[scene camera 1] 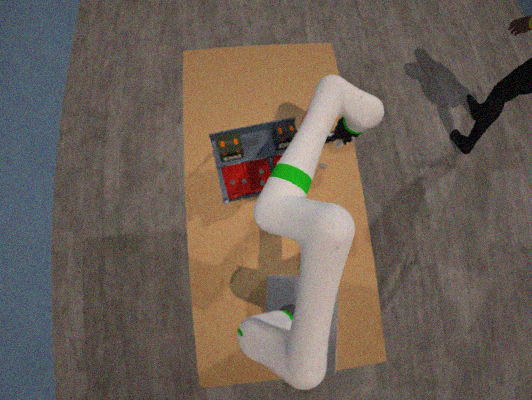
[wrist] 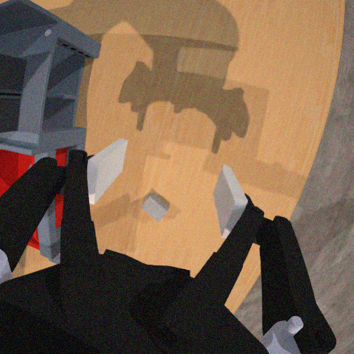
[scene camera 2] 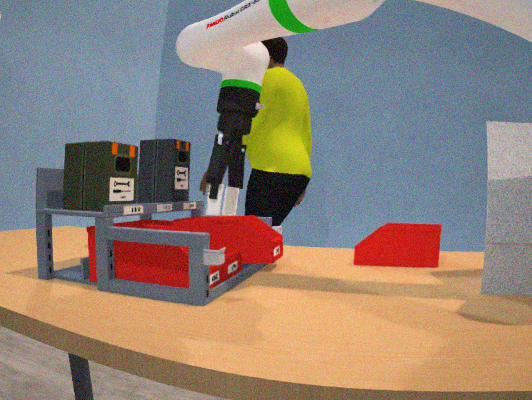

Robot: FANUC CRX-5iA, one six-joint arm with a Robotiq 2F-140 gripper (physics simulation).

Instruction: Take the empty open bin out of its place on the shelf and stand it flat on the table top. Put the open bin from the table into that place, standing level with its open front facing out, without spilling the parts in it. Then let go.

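Places are measured from the arm's base along level axes (x ahead, y left, z up), in metres.
Where they show: gripper, fingertip midpoint: (scene camera 1: 326, 146).
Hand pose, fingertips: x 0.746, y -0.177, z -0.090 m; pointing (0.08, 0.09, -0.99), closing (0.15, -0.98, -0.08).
Observation:
Things, the pixels of their centre, and the offset from my fingertips.
- separate red bin, body centre: (scene camera 2: 400, 244) dx -0.400, dy -0.006, dz -0.036 m
- small grey block, body centre: (scene camera 1: 323, 165) dx -0.071, dy +0.002, dz -0.066 m
- grey shelf rack, body centre: (scene camera 2: 170, 222) (scene camera 1: 260, 162) dx -0.089, dy +0.302, dz +0.008 m
- dark green case, body centre: (scene camera 2: 100, 176) (scene camera 1: 230, 147) dx -0.048, dy +0.430, dz +0.076 m
- dark grey case, body centre: (scene camera 2: 164, 173) (scene camera 1: 284, 136) dx +0.003, dy +0.205, dz +0.089 m
My gripper (scene camera 1: 338, 140) (scene camera 2: 223, 201) (wrist: 170, 167) is open and empty. It points down over the table, beside the rack's end post. Red open bins (scene camera 1: 245, 180) (scene camera 2: 150, 264) sit in the shelf's lower level; small grey parts show in the bins seen from above. Another red bin (scene camera 2: 257, 240) at the far end of that row reaches further out at the front; its inside is hidden. A separate red bin (scene camera 2: 400, 246) stands flat on the table; its inside is hidden, and the arm covers its place in the top view. A small grey block (scene camera 1: 323, 166) (wrist: 156, 206) lies on the table below my fingers.
The grey shelf rack (scene camera 2: 102, 250) (wrist: 36, 102) carries a dark green case (scene camera 1: 231, 147) (scene camera 2: 102, 175) and a dark grey case (scene camera 2: 165, 167) on top. A grey block-like base (scene camera 2: 507, 210) stands at the right. A person in a yellow top (scene camera 2: 285, 125) stands behind the table.

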